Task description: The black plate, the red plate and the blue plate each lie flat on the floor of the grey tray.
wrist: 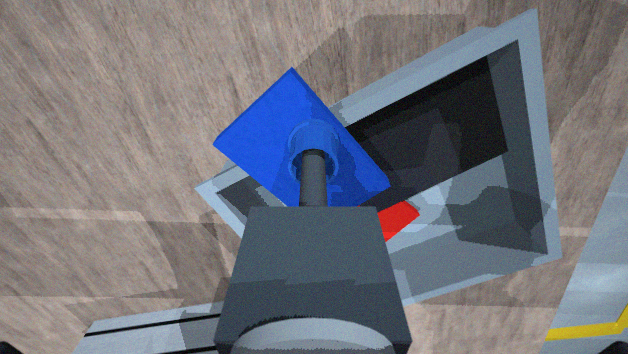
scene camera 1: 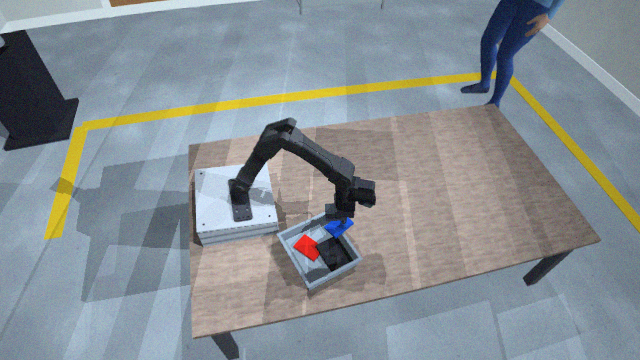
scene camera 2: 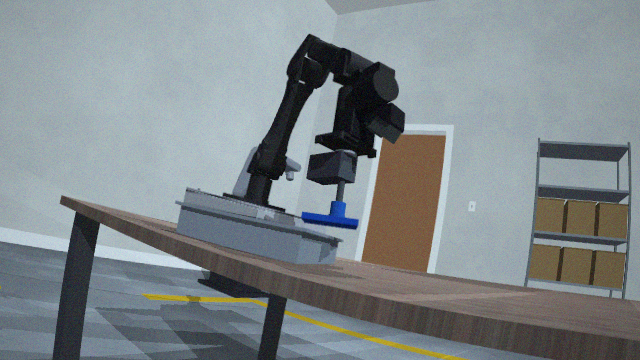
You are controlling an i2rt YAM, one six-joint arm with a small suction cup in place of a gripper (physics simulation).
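Seen in the pictures: hand, its tool point: [wrist: 313,133] [scene camera 1: 343,226] [scene camera 2: 335,223]; arm's base, origin of its link: [scene camera 1: 240,199] [scene camera 2: 255,204].
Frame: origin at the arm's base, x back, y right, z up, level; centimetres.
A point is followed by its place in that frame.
My suction gripper [scene camera 1: 344,221] @(x -35.8, y 20.0, z -3.1 cm) [scene camera 2: 339,201] [wrist: 313,152] @(x -35.8, y 20.0, z -3.1 cm) is shut on the blue plate [scene camera 1: 336,229] @(x -32.7, y 20.9, z -2.3 cm) [scene camera 2: 322,220] @(x -34.6, y 22.4, z -3.0 cm) [wrist: 260,135] @(x -36.9, y 17.1, z -2.1 cm), joined at its raised collar. The blue plate is held roughly level above the grey tray [scene camera 1: 335,274] @(x -28.3, y 35.3, z -8.8 cm) [scene camera 2: 240,235] @(x -29.2, y 35.2, z -8.1 cm) [wrist: 538,125] @(x -31.7, y 34.8, z -5.3 cm), over its back right rim and partly outside it, with a gap below in scene camera 2. The black plate [scene camera 1: 330,252] @(x -29.0, y 26.5, z -8.2 cm) [wrist: 450,130] @(x -31.1, y 30.4, z -8.5 cm) lies in the tray along the right wall. The red plate [scene camera 1: 306,247] @(x -20.9, y 21.8, z -9.0 cm) [wrist: 397,219] @(x -22.2, y 25.4, z -9.0 cm) is in the tray at its left; their near edges meet, and whether they overlap is unclear. The blue plate and gripper hide part of both in the wrist view.
The tray stands on the wooden table [scene camera 1: 450,200] @(x -86.9, y 14.9, z -10.3 cm) [scene camera 2: 450,300] @(x -60.0, y 39.9, z -10.3 cm) [wrist: 100,125] @(x -38.2, y 1.7, z -10.3 cm), close to the arm's white base block [scene camera 1: 215,200] @(x 9.3, y -1.3, z 0.7 cm). The tray walls stand up around the plates. A person [scene camera 1: 502,50] stands beyond the table. A shelf rack [scene camera 2: 582,151] is in the background.
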